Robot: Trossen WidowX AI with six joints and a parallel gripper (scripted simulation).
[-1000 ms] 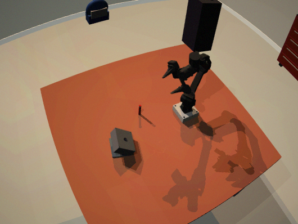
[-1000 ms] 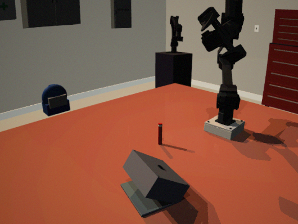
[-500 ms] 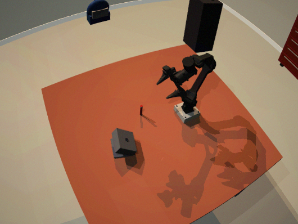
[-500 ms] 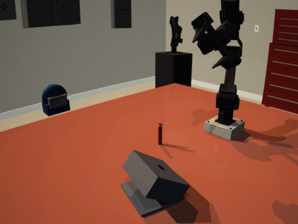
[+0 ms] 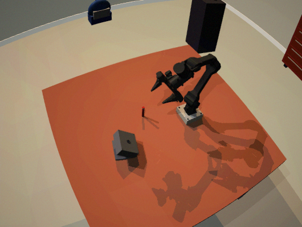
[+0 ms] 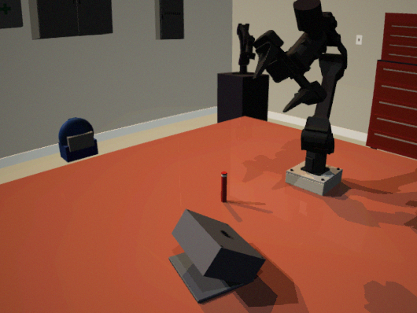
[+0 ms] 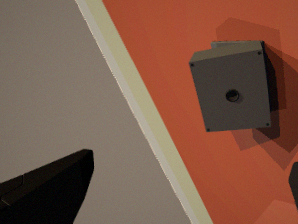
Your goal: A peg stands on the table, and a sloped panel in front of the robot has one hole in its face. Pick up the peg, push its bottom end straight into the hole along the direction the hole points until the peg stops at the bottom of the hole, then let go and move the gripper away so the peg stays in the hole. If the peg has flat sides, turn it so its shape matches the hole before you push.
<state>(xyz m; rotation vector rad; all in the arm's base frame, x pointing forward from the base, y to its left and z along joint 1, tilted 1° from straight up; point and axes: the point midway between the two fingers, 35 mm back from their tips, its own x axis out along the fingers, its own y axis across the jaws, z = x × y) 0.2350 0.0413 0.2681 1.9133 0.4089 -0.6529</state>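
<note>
My gripper tip is now 230 mm above the dark red round peg, 120 mm to the left of it and 10 mm short of it. Round my gripper tip: grey sloped panel (240 mm below, 190 mm ahead, 70 mm to the left).
</note>
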